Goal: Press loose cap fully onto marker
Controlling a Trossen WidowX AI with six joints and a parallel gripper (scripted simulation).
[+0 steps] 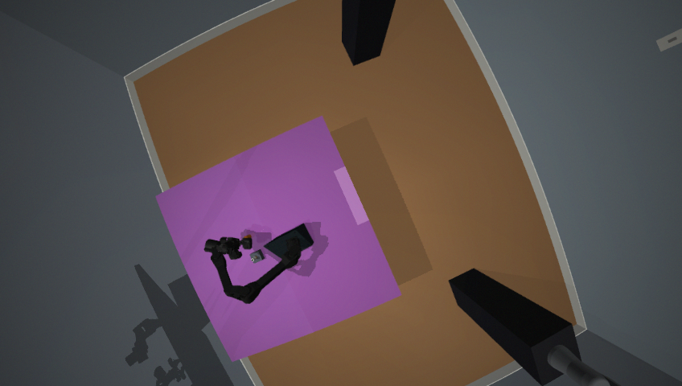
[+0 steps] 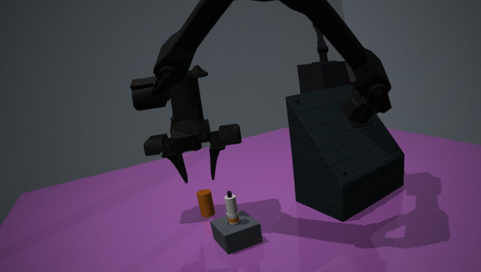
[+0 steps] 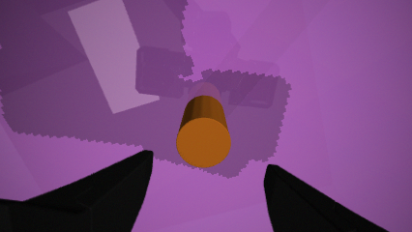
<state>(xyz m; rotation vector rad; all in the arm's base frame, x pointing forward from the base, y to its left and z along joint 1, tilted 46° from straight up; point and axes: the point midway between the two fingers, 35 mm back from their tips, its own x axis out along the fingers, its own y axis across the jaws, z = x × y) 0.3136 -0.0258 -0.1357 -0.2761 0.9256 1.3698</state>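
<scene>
The orange cap is 50 mm below my gripper tip.
</scene>
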